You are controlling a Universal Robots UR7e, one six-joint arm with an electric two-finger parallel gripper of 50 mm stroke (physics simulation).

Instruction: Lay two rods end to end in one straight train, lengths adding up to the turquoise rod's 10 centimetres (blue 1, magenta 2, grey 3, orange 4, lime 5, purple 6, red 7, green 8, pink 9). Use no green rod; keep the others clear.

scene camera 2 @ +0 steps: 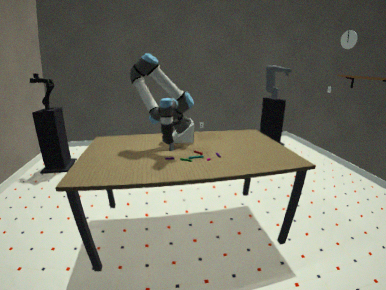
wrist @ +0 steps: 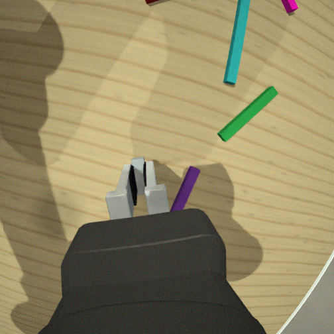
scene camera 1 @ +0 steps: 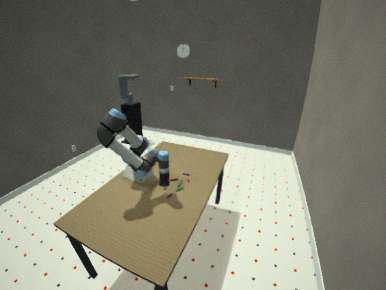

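Pixels of known places: gripper, fingertip midpoint: (scene camera 2: 171, 150) (scene camera 1: 165, 188); arm's base, link origin: (scene camera 2: 184, 127).
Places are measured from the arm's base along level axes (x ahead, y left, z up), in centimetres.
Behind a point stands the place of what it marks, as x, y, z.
Observation:
My gripper (scene camera 1: 165, 188) {33.8, -16.2, -6.2} (scene camera 2: 171, 148) {33.8, -16.2, -6.2} (wrist: 140, 174) is shut on a small light grey rod (wrist: 140, 172), held above the table. A purple rod (scene camera 1: 169, 195) {38.8, -19.2, -9.3} (scene camera 2: 170, 158) {39.1, -17.9, -9.8} (wrist: 185, 189) lies beside and below it, partly hidden by the gripper body in the wrist view. A green rod (scene camera 1: 180, 189) {43.9, -8.4, -9.8} (scene camera 2: 186, 160) {44.2, -8.4, -9.9} (wrist: 247, 114) lies farther out, near one end of the turquoise rod (scene camera 1: 180, 184) {40.9, -2.8, -9.3} (scene camera 2: 196, 157) {40.9, -0.8, -10.0} (wrist: 237, 42). The red rod (scene camera 1: 174, 179) {33.9, 2.6, -9.4} (scene camera 2: 198, 152) {33.9, 2.5, -9.5} lies behind the turquoise one in the second scene view; its end shows at the wrist view's top edge.
A short magenta rod (scene camera 1: 188, 180) {46.2, 5.6, -9.4} (scene camera 2: 209, 159) {46.3, 6.4, -9.8} (wrist: 290, 5) lies past the turquoise rod. A second purple rod (scene camera 1: 186, 174) {41.2, 14.3, -9.5} (scene camera 2: 218, 155) {41.7, 14.4, -9.6} lies beyond it. All lie on the wooden table (scene camera 1: 115, 220) {14.5, -57.1, -10.4} (scene camera 2: 125, 172) {52.5, -46.5, -10.4}. The arm's shadow falls across the wood around the gripper.

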